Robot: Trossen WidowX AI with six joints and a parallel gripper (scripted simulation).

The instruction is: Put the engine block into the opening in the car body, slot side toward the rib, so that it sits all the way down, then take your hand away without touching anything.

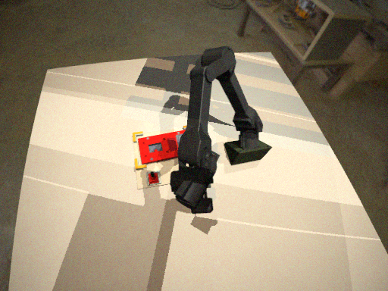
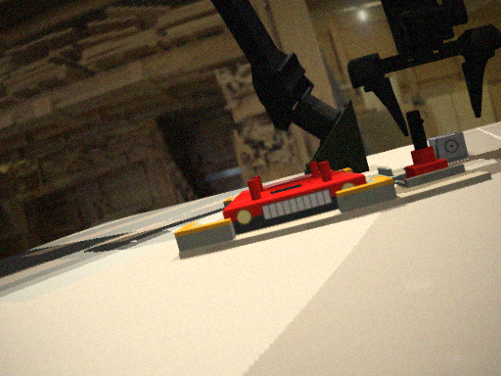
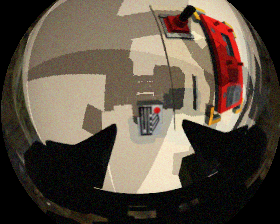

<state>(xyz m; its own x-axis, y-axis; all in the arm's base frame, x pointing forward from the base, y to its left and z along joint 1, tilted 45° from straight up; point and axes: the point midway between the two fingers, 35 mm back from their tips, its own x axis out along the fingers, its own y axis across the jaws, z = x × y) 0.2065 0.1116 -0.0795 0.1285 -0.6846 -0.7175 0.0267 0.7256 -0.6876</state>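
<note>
My gripper tip is 30 mm above the grey engine block. From my gripper tip the other things lie so: black peg 150 mm ahead, 50 mm to the right, 10 mm below.
</note>
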